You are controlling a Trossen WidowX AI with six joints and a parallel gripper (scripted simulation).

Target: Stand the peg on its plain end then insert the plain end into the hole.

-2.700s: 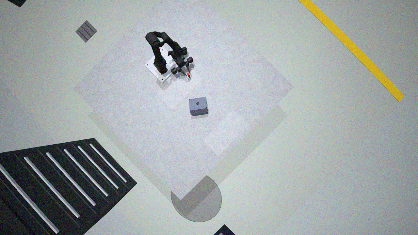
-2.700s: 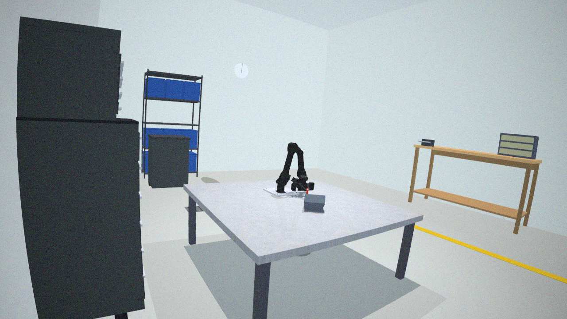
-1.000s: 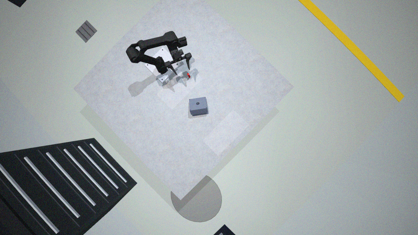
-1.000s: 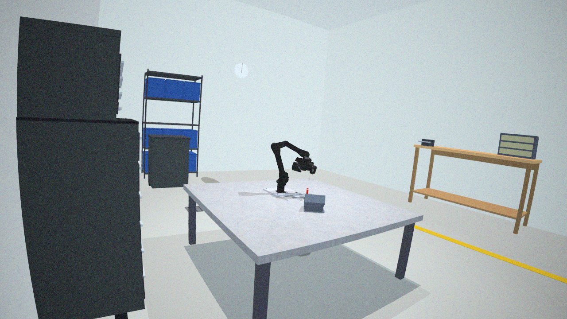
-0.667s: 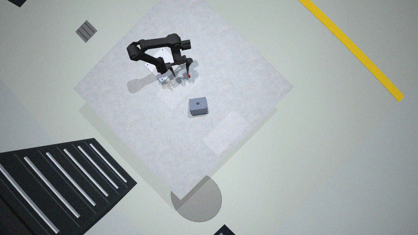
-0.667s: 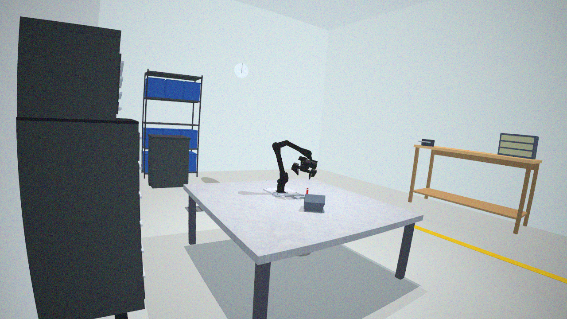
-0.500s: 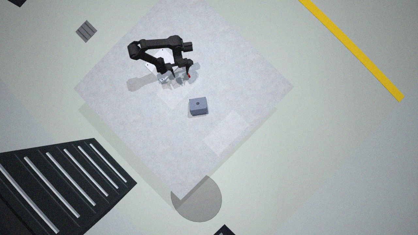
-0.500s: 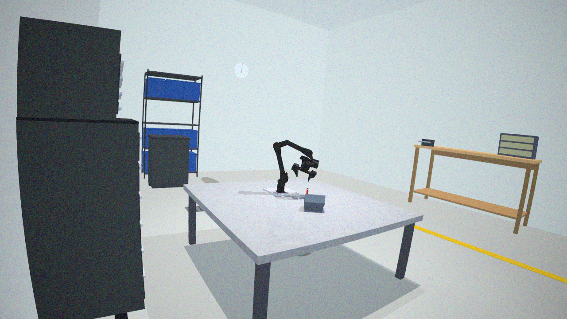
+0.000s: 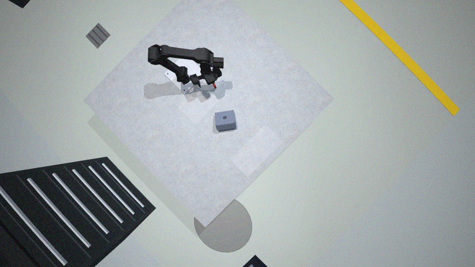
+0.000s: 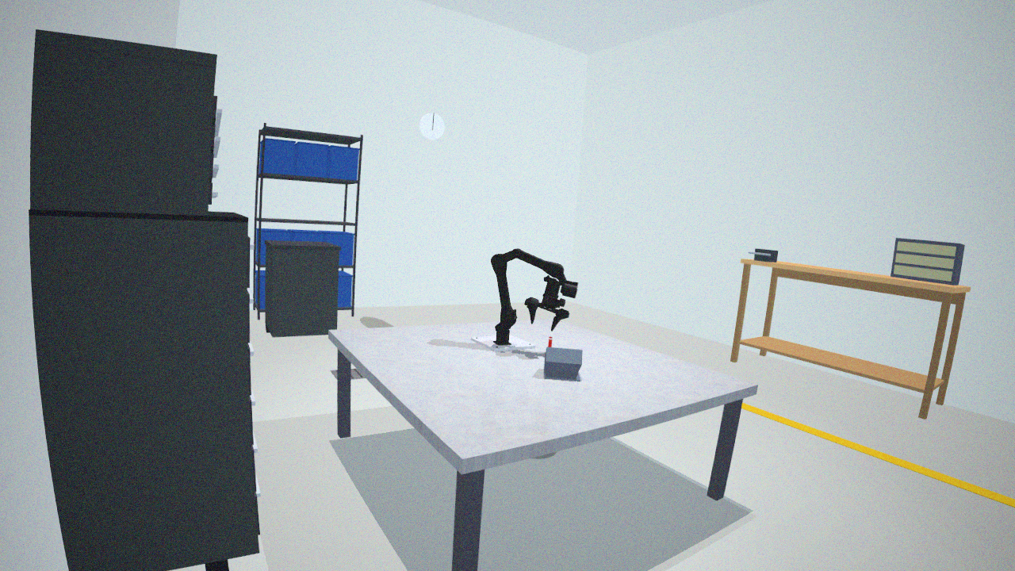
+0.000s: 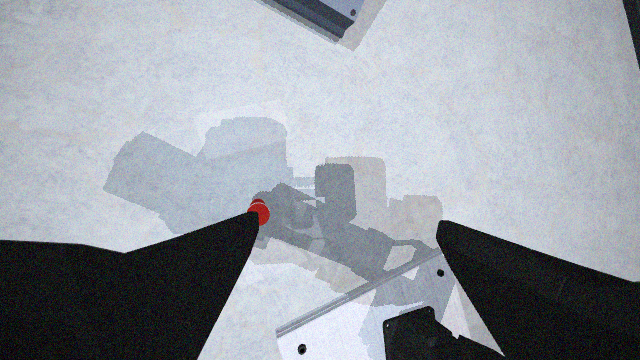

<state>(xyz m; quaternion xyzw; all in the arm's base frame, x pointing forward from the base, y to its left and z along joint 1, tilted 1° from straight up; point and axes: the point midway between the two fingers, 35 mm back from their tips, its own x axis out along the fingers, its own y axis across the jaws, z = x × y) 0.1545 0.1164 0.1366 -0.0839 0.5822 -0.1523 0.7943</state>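
My gripper tip is now 1 cm short of the red peg, 4 cm to the right of it and 6 cm above it. Also, from my gripper tip: blue-grey sloped panel 25 cm ahead, 3 cm to the right, 7 cm below.
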